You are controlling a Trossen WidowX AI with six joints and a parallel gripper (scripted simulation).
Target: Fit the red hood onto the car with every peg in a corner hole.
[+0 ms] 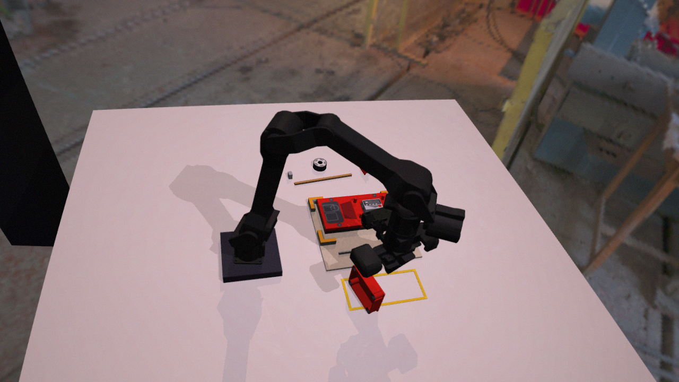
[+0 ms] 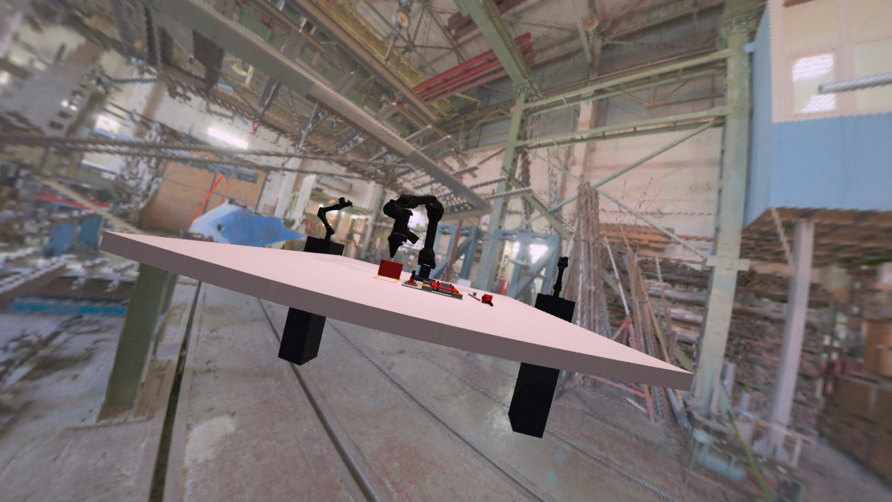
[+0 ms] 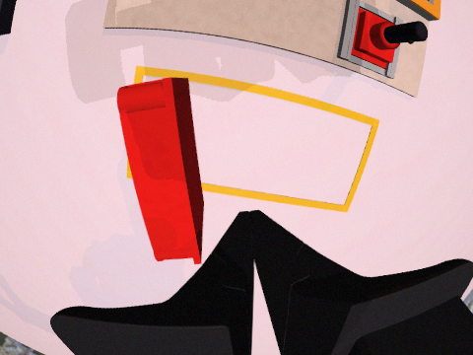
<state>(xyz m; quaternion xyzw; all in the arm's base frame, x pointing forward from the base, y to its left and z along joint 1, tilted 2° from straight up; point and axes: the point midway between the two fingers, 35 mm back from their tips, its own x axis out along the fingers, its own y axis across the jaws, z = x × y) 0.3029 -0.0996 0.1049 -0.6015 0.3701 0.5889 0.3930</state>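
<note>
My gripper tip is now 40 mm past the red hood, 10 mm to the left of it and 50 mm above it. Also, from my gripper tip: tiny grey cube: 210 mm behind, 380 mm to the left, 80 mm below; thin orange rod: 110 mm behind, 380 mm to the left, 80 mm below.
</note>
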